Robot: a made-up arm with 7 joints. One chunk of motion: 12 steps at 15 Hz.
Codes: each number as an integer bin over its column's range. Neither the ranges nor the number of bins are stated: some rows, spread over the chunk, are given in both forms.
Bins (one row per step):
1: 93 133 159 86 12 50 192
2: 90 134 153 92 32 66 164
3: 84 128 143 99 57 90 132
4: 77 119 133 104 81 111 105
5: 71 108 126 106 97 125 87
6: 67 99 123 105 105 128 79
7: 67 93 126 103 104 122 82
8: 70 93 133 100 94 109 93
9: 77 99 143 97 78 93 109
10: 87 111 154 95 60 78 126
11: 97 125 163 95 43 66 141
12: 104 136 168 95 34 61 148
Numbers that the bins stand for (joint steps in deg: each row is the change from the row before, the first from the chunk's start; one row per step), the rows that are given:
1: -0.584 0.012 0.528 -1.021 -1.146 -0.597 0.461
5: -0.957 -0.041 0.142 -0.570 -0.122 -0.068 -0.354
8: -0.974 -0.073 0.224 -0.705 -0.158 -0.181 -0.308
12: -0.398 0.018 0.633 -0.818 -0.881 -0.519 0.119
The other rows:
2: -0.635 0.014 0.458 -0.885 -0.905 -0.484 0.243
3: -0.737 0.001 0.341 -0.728 -0.604 -0.315 -0.005
4: -0.856 -0.018 0.224 -0.615 -0.315 -0.166 -0.215
6: -1.025 -0.060 0.107 -0.592 -0.026 -0.046 -0.417
7: -1.025 -0.073 0.142 -0.637 -0.038 -0.089 -0.393
9: -0.856 -0.060 0.341 -0.773 -0.351 -0.294 -0.184
10: -0.686 -0.035 0.470 -0.818 -0.568 -0.399 -0.052
11: -0.517 -0.005 0.575 -0.818 -0.772 -0.484 0.065

